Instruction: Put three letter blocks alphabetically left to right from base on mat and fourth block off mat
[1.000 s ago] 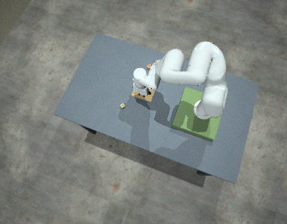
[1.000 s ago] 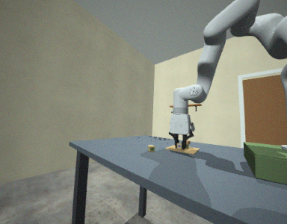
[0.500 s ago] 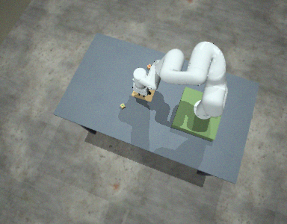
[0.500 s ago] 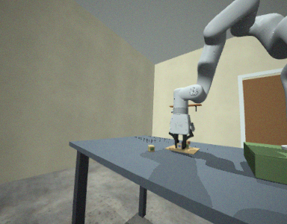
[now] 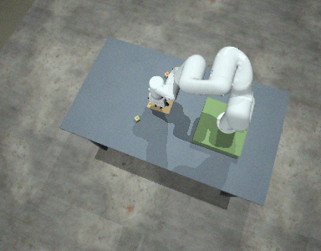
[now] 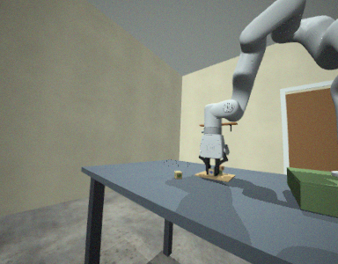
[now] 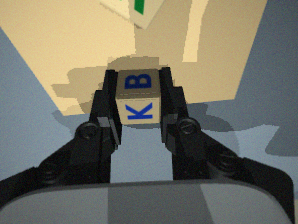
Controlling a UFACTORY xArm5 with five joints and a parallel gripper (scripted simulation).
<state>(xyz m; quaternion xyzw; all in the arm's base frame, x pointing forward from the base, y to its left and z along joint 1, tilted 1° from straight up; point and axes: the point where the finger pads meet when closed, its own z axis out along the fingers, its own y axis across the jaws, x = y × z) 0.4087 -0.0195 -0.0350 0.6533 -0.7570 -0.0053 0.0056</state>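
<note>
The mat is 40 mm to the right of my hand and 30 mm below it. Round my hand: block 100 mm ahead, 110 mm to the left, 20 mm below.
</note>
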